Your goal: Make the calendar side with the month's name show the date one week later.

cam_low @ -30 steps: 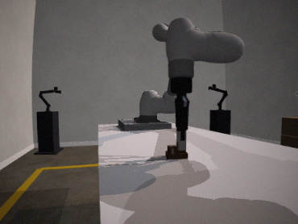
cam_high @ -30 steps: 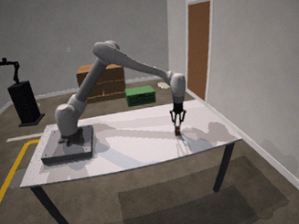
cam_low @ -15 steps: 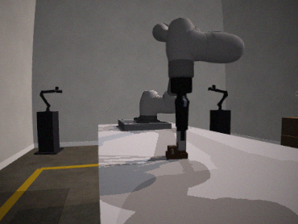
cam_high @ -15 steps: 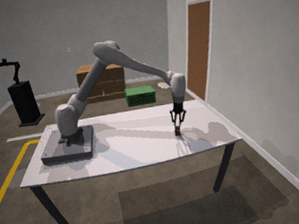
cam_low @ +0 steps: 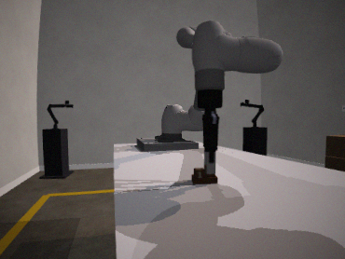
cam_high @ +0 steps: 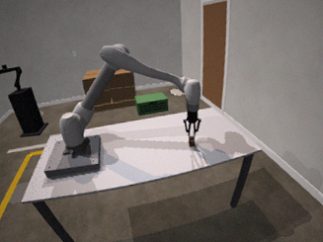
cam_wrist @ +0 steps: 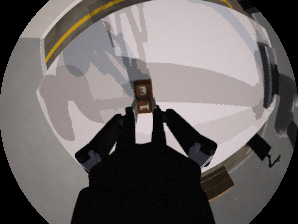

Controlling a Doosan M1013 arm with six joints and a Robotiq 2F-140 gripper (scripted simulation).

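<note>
Right now the brown tray is 20 mm to the right of my hand and 50 mm below it.
</note>
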